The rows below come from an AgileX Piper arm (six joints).
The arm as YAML. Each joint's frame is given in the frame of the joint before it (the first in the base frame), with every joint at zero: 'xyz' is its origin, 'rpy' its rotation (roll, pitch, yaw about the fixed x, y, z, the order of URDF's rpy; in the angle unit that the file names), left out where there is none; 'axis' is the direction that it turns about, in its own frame. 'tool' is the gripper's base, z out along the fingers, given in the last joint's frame.
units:
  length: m
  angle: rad
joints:
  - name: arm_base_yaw
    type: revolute
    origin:
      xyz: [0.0, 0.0, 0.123]
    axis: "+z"
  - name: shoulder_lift
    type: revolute
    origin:
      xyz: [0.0, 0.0, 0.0]
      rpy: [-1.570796, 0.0, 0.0]
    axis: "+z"
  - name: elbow
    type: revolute
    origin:
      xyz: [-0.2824, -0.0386, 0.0]
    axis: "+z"
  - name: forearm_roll
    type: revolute
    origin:
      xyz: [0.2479, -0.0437, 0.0]
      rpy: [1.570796, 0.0, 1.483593]
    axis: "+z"
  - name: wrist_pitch
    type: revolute
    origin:
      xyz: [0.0, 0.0, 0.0]
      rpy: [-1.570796, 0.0, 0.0]
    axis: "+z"
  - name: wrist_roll
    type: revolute
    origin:
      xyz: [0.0, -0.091, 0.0]
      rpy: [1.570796, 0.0, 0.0]
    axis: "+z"
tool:
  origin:
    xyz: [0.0, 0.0, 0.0]
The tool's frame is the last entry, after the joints.
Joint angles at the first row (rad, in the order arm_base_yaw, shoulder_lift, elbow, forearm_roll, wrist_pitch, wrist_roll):
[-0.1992, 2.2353, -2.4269, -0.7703, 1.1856, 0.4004]
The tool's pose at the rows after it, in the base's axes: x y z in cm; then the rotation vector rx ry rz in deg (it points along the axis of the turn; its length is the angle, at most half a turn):
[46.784 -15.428 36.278 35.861 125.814 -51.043]
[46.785 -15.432 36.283 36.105 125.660 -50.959]
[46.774 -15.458 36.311 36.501 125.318 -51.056]
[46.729 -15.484 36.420 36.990 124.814 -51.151]
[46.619 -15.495 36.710 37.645 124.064 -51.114]
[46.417 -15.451 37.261 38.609 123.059 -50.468]
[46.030 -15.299 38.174 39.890 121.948 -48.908]
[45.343 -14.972 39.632 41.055 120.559 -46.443]
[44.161 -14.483 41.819 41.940 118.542 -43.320]
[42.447 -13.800 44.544 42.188 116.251 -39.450]
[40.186 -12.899 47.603 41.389 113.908 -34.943]
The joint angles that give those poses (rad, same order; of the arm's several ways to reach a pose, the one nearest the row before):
[-0.1992, 2.2352, -2.4268, -0.7688, 1.1855, 0.4016]
[-0.1992, 2.2353, -2.4269, -0.7695, 1.1852, 0.4060]
[-0.1992, 2.2353, -2.4269, -0.7743, 1.1849, 0.4137]
[-0.1992, 2.2341, -2.4276, -0.7799, 1.1848, 0.4228]
[-0.1992, 2.2315, -2.4326, -0.7848, 1.1864, 0.4321]
[-0.1992, 2.2267, -2.4451, -0.7824, 1.1911, 0.4412]
[-0.1991, 2.2167, -2.4651, -0.7674, 1.2016, 0.4476]
[-0.1981, 2.1958, -2.4894, -0.7405, 1.2148, 0.4480]
[-0.1969, 2.1589, -2.5154, -0.7061, 1.2289, 0.4426]
[-0.1957, 2.1063, -2.5395, -0.6601, 1.2430, 0.4283]
[-0.1945, 2.0384, -2.5574, -0.6006, 1.2551, 0.4025]

